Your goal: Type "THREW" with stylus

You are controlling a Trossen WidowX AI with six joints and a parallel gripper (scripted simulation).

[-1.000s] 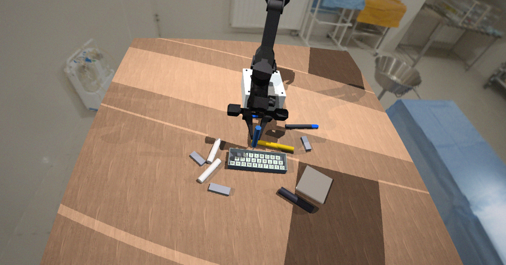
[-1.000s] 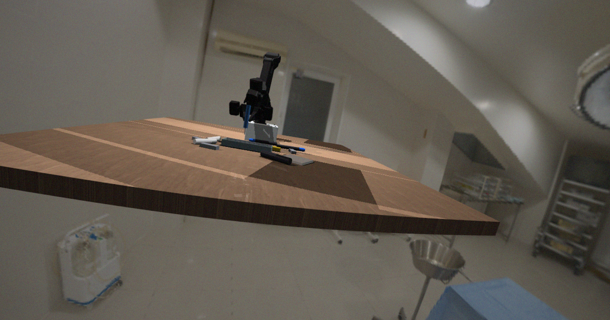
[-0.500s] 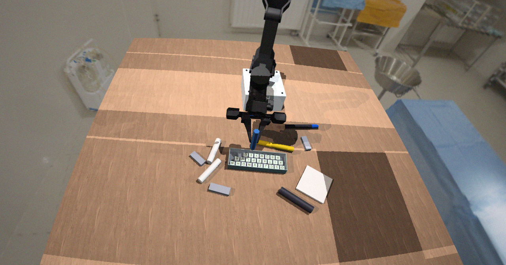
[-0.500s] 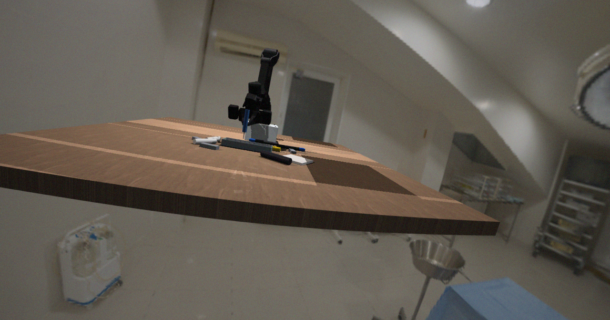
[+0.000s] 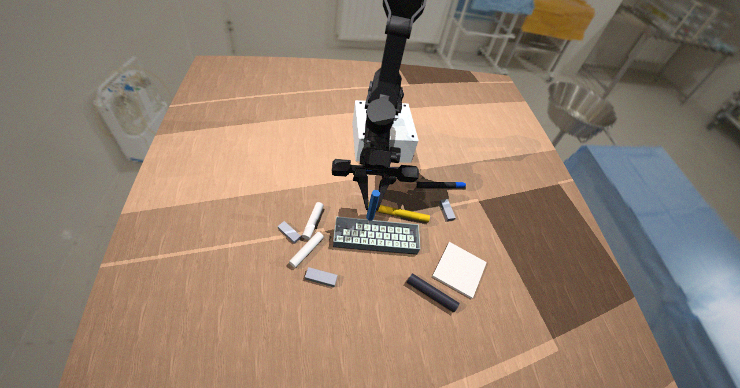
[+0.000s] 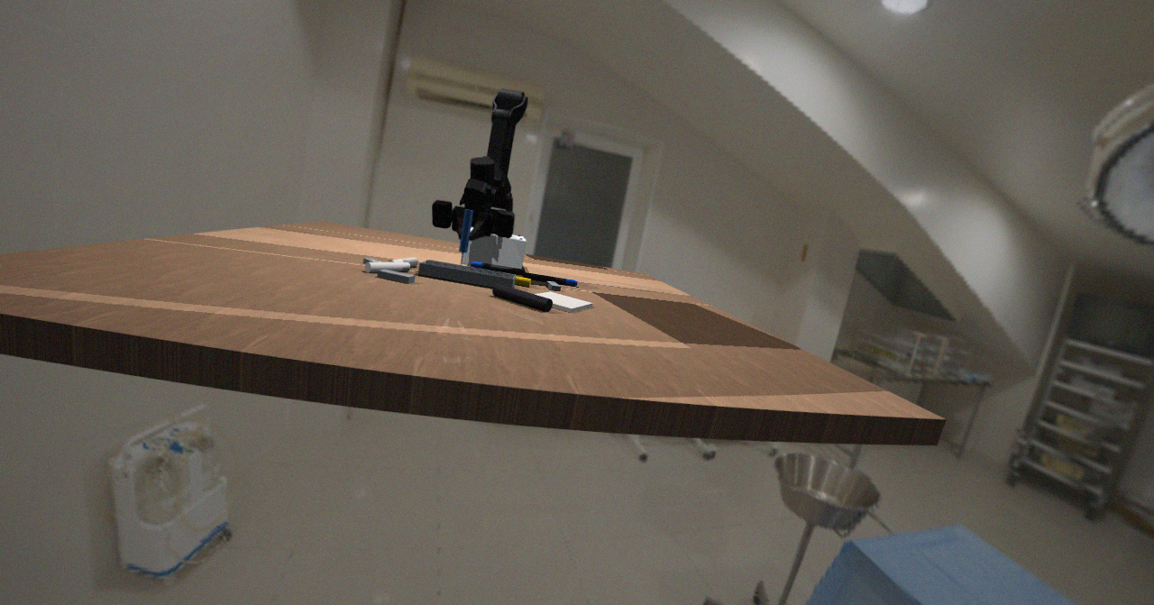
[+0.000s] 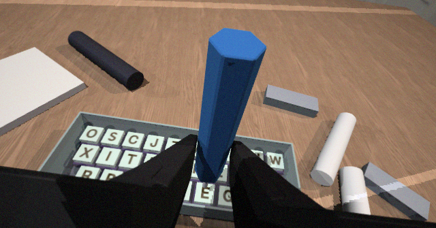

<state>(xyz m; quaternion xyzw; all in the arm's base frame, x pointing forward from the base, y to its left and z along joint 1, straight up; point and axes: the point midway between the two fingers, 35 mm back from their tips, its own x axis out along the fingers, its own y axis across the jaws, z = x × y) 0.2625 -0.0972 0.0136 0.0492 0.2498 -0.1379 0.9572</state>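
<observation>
Now: the yellow pen 3 cm behind my gripper tip, 9 cm to the left of it and 8 cm below it. The rest, counted from my gripper tip: blue stylus: 2 cm below; grey block: 3 cm behind, 18 cm to the right, 8 cm below; dark cylinder: 19 cm ahead, 10 cm to the left, 8 cm below.
</observation>
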